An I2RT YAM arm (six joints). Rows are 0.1 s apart.
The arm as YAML. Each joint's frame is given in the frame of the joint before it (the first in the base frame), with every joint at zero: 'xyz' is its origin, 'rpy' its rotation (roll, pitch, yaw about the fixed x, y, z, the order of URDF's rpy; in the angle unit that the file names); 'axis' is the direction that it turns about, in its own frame. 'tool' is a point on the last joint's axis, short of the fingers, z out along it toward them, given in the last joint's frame.
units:
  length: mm
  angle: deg
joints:
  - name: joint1
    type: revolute
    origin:
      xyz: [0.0, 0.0, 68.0]
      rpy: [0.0, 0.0, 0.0]
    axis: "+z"
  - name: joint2
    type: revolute
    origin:
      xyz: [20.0, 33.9, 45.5]
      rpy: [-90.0, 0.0, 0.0]
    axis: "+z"
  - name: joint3
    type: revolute
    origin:
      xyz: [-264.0, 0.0, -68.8]
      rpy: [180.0, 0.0, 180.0]
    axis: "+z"
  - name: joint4
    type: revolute
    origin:
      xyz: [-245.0, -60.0, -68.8]
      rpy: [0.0, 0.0, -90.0]
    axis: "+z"
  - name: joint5
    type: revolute
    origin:
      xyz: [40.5, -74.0, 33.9]
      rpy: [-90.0, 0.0, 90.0]
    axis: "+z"
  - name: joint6
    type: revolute
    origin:
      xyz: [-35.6, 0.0, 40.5]
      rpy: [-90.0, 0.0, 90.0]
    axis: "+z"
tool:
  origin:
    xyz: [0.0, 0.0, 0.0]
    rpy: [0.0, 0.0, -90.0]
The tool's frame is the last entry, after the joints.
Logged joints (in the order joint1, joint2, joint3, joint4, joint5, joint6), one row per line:
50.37 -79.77 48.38 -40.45 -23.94 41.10
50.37 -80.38 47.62 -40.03 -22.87 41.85
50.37 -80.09 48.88 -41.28 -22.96 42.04
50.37 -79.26 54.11 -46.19 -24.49 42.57
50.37 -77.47 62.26 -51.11 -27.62 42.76
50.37 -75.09 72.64 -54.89 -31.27 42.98
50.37 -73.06 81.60 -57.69 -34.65 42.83
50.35 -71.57 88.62 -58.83 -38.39 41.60
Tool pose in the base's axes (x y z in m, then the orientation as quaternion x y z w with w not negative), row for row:
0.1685 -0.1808 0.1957 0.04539 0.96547 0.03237 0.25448
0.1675 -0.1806 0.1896 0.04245 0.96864 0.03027 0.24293
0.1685 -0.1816 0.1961 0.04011 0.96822 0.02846 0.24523
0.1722 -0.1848 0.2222 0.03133 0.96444 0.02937 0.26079
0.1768 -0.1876 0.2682 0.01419 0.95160 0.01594 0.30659
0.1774 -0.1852 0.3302 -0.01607 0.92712 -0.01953 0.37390
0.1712 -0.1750 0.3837 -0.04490 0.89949 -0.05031 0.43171
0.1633 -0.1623 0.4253 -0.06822 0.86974 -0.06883 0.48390
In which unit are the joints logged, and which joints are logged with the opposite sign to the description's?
The joints are logged in degrees. Opposite sign: joint1, joint2, joint6.
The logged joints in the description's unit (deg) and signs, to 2 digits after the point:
-50.37 79.77 48.38 -40.45 -23.94 -41.10
-50.37 80.38 47.62 -40.03 -22.87 -41.85
-50.37 80.09 48.88 -41.28 -22.96 -42.04
-50.37 79.26 54.11 -46.19 -24.49 -42.57
-50.37 77.47 62.26 -51.11 -27.62 -42.76
-50.37 75.09 72.64 -54.89 -31.27 -42.98
-50.37 73.06 81.60 -57.69 -34.65 -42.83
-50.35 71.57 88.62 -58.83 -38.39 -41.60

